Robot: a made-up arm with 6 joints.
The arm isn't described. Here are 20 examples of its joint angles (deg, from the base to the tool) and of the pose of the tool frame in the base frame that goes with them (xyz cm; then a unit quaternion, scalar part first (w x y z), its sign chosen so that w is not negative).
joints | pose
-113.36 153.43 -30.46 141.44 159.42 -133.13 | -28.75 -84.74 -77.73 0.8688 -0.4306 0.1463 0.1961
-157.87 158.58 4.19 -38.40 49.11 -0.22 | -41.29 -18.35 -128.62 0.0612 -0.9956 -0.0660 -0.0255
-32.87 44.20 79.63 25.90 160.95 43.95 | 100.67 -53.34 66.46 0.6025 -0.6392 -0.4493 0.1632
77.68 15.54 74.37 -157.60 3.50 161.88 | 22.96 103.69 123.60 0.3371 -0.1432 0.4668 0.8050
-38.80 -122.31 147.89 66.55 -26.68 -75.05 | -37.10 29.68 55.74 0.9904 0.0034 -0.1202 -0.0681
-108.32 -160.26 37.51 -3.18 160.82 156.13 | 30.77 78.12 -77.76 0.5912 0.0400 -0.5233 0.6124
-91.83 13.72 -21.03 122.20 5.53 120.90 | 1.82 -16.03 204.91 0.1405 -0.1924 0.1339 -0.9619
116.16 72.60 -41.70 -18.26 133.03 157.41 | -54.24 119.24 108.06 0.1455 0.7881 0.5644 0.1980
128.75 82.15 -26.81 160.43 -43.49 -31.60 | -94.16 128.23 82.36 0.3878 -0.5563 -0.5844 -0.4458
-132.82 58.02 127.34 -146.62 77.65 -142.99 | -57.55 -58.44 14.64 0.5341 0.4971 -0.3925 -0.5600
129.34 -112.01 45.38 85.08 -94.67 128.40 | 101.79 -105.44 24.01 0.4967 0.0971 0.5448 0.6687
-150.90 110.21 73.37 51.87 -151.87 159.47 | -73.74 -42.14 -52.87 0.8876 -0.3070 -0.3432 -0.0126
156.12 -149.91 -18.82 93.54 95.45 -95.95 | 51.06 -36.38 -110.61 0.7683 0.3444 -0.5396 0.0018
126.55 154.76 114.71 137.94 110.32 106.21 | 10.24 -25.52 -61.29 0.3352 0.7737 -0.2074 -0.4960
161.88 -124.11 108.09 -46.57 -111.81 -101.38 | 95.00 -41.87 40.16 0.6354 0.7597 -0.1167 0.0742
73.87 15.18 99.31 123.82 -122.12 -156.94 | 30.32 72.88 96.53 0.3941 -0.1143 0.8448 -0.3434
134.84 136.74 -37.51 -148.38 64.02 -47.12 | -89.20 101.78 -40.23 0.7375 -0.5816 -0.1713 -0.2974
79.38 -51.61 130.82 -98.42 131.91 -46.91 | 7.80 -16.09 102.79 0.3352 -0.2637 0.7935 -0.4341
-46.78 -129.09 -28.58 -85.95 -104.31 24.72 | -55.89 81.89 -78.36 0.4471 0.3080 0.3287 0.7728
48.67 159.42 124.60 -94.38 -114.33 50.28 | -19.57 -8.71 -35.43 0.4591 -0.6633 -0.5009 -0.3136
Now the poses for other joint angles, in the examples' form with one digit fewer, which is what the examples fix.
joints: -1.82 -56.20 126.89 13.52 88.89 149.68
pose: -4.7 5.3 99.7 0.073 0.983 -0.168 0.022
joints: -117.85 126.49 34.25 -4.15 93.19 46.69
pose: -33.6 -78.9 -91.6 0.418 -0.893 0.162 0.038
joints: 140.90 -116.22 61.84 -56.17 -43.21 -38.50
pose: 108.8 -100.5 36.4 0.702 0.508 -0.389 0.314
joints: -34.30 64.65 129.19 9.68 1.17 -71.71
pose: 61.7 -34.5 -0.8 0.024 0.205 0.943 0.261
